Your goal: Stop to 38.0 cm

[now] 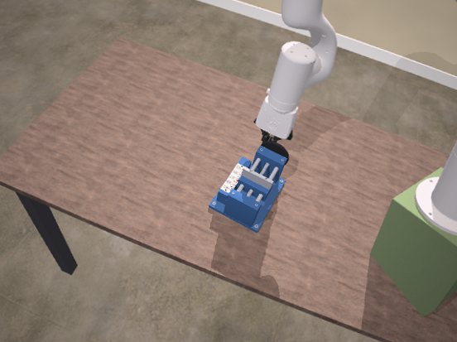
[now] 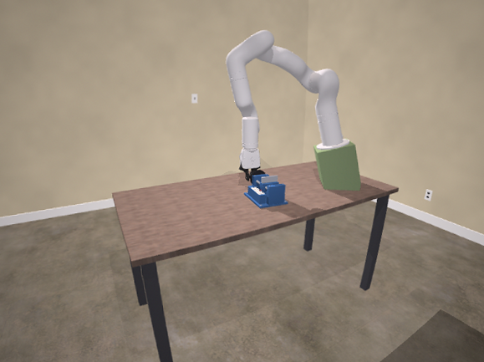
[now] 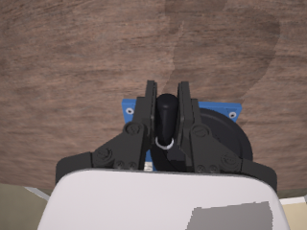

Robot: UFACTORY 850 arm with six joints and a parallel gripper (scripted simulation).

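Right now my hand is 20 mm to the right of the black handwheel and 10 mm past it. The rest, counted from my hand: grey stop block (170 mm to the left, 10 mm behind, 10 mm above).
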